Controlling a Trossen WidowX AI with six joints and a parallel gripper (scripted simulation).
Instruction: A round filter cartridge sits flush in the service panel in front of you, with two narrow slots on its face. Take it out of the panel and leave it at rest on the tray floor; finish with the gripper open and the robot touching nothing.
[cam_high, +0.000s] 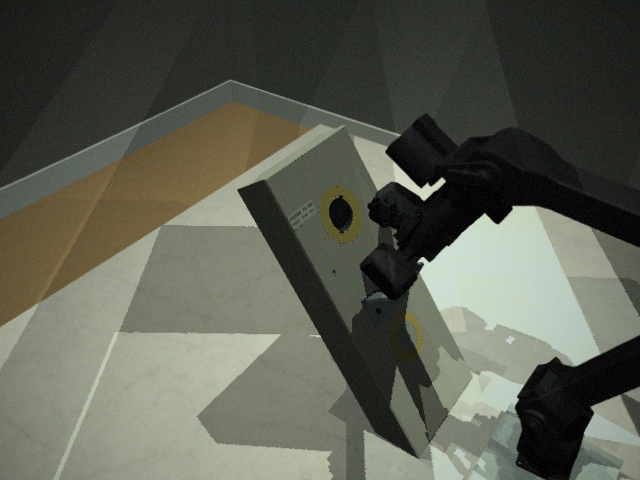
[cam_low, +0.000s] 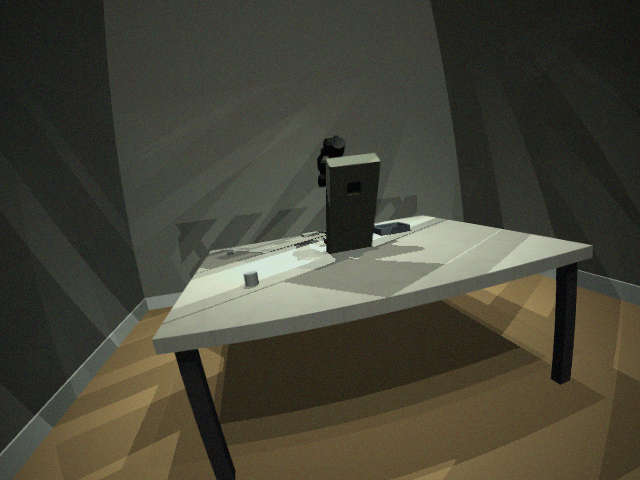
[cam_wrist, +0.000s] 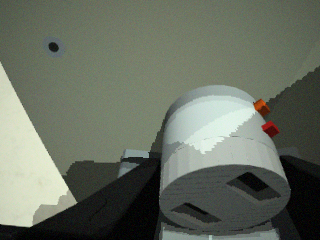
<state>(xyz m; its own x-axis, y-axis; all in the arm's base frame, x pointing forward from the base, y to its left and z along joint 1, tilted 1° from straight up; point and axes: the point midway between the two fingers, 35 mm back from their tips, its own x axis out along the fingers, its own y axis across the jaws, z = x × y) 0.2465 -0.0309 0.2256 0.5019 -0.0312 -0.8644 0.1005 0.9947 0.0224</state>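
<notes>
Right now the grey bracket is 30 mm below my gripper tip and 10 mm behind it. The rest, counted from my gripper tip: round grey filter cartridge: right at my gripper tip; then tray: 320 mm to the left, 300 mm behind, 210 mm below.
</notes>
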